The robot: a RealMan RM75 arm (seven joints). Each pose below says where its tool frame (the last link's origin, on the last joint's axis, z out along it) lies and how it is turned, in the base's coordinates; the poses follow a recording.
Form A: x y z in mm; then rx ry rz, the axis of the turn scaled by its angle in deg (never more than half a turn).
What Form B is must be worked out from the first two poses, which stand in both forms.
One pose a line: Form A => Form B
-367 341 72 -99.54 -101.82 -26.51 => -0.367 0.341 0.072 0.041 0.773 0.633 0.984 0.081 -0.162
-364 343 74 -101.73 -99.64 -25.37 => -0.364 0.343 0.074 0.083 0.778 0.623 0.981 0.046 -0.188
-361 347 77 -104.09 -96.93 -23.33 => -0.361 0.347 0.077 0.134 0.784 0.606 0.974 0.008 -0.226
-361 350 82 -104.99 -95.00 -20.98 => -0.361 0.350 0.082 0.168 0.788 0.592 0.964 -0.007 -0.265
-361 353 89 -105.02 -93.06 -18.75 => -0.361 0.353 0.089 0.198 0.787 0.584 0.952 -0.013 -0.306
